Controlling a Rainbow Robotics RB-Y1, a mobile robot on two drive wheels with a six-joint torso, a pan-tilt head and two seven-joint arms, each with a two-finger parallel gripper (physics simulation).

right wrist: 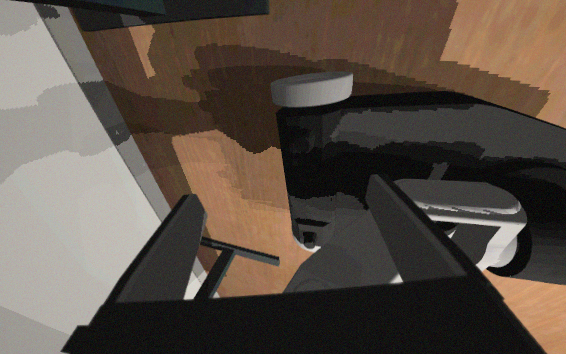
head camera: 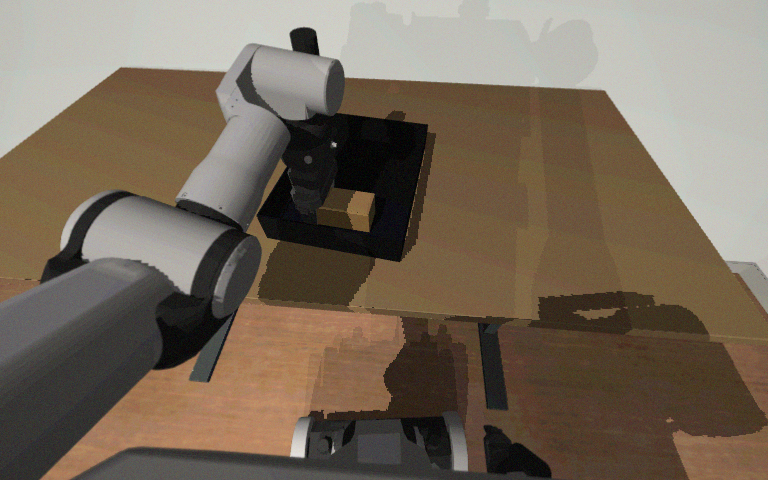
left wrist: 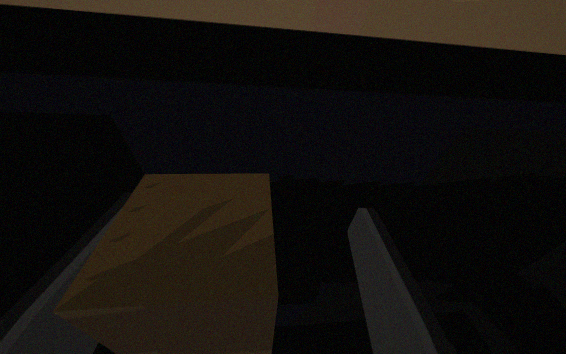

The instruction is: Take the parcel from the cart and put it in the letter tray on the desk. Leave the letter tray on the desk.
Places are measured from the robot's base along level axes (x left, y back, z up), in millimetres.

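Pixels of known places: left gripper, fingertip midpoint: point(head camera: 321, 205) point(left wrist: 254, 213); right gripper, fingertip midpoint: point(right wrist: 283, 196) point(head camera: 490, 453).
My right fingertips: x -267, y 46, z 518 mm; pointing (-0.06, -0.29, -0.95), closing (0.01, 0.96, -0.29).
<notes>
Behind a point stands the place of what it marks.
The parcel point(head camera: 360, 210) @(z 1005, x 22, y -298 mm) point(left wrist: 200, 270) @(z 997, x 127, y -350 mm), a small tan box, lies inside the black letter tray point(head camera: 414, 181) @(z 1012, x -79, y -363 mm) point(left wrist: 300, 60), near its front wall. The tray stands on the wooden desk point(head camera: 481, 226) @(z 950, x -209, y -300 mm). My left gripper point(head camera: 309, 208) @(z 957, x 104, y -359 mm) point(left wrist: 254, 213) @(z 957, x 104, y -359 mm) is open and reaches down into the tray around the parcel. In the left wrist view the parcel is close to the left-hand finger, with a gap to the right-hand finger. In the head view the gripper hides the parcel's left end. My right gripper point(right wrist: 283, 196) @(z 518, x -267, y 46 mm) is open and empty, low in front of the desk. The cart does not show.
Dark desk legs point(head camera: 493, 367) show below the desk's front edge, above the wood floor point(head camera: 271, 350) @(z 0, x 478, y -380 mm). A pale wall point(head camera: 453, 45) @(z 1038, x -244, y -916 mm) stands behind the desk. The robot's dark base point(right wrist: 320, 160) @(z 191, x -107, y 32 mm) with a white wheel lies close beside the right gripper.
</notes>
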